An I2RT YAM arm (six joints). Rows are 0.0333 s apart.
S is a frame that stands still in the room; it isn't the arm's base.
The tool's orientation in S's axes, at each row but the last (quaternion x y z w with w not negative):
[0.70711, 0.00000, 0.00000, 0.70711]
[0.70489, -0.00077, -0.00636, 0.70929]
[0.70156, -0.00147, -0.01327, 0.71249]
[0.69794, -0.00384, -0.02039, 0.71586]
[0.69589, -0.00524, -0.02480, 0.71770]
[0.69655, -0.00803, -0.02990, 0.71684]
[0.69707, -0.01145, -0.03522, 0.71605]
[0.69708, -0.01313, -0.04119, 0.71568]
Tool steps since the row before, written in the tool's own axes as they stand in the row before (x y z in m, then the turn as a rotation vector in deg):
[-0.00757, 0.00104, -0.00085, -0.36, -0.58, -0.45]
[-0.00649, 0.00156, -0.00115, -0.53, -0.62, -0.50]
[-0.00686, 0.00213, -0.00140, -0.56, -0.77, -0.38]
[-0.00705, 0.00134, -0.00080, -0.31, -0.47, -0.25]
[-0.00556, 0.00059, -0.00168, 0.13, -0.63, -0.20]
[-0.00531, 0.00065, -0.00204, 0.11, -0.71, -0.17]
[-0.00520, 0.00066, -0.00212, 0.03, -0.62, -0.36]
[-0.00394, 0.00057, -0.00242, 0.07, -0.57, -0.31]
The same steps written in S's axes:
[-0.00757, 0.00085, 0.00104, -0.36, 0.45, -0.58]
[-0.00647, 0.00123, 0.00160, -0.53, 0.50, -0.62]
[-0.00679, 0.00158, 0.00222, -0.56, 0.38, -0.77]
[-0.00698, 0.00108, 0.00148, -0.31, 0.25, -0.47]
[-0.00547, 0.00193, 0.00069, 0.12, 0.18, -0.64]
[-0.00517, 0.00234, 0.00075, 0.10, 0.14, -0.72]
[-0.00502, 0.00248, 0.00077, 0.03, 0.34, -0.63]
[-0.00372, 0.00273, 0.00065, 0.07, 0.29, -0.58]

